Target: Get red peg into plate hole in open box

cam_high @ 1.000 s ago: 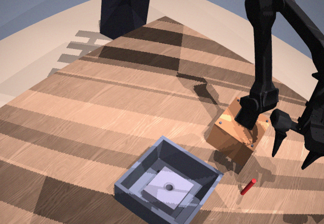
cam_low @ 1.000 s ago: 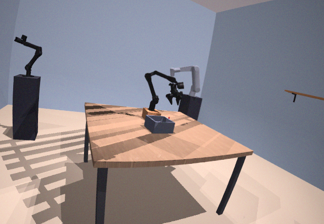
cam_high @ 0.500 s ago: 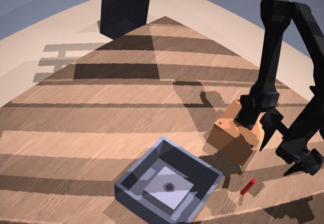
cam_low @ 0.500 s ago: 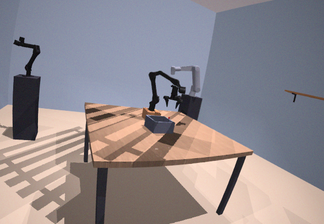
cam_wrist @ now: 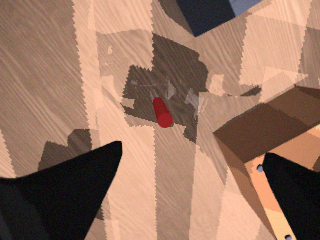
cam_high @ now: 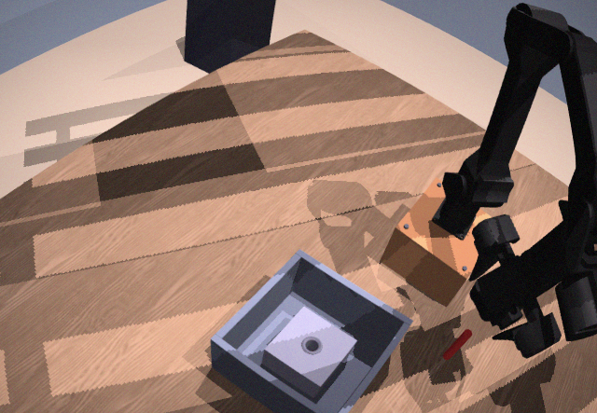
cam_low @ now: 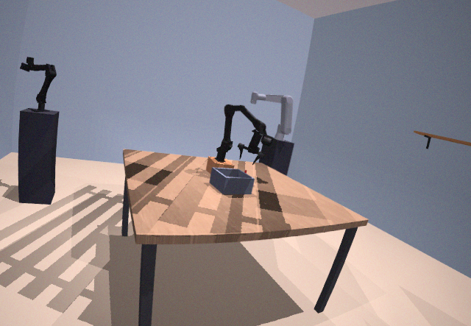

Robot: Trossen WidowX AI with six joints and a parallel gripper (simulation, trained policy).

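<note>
Right now the red peg is 10 mm ahead of my gripper tip, 10 mm to the left of it and 90 mm below it. From my gripper tip the other things lie so: grey box: 150 mm ahead, 170 mm to the right, 110 mm below.
</note>
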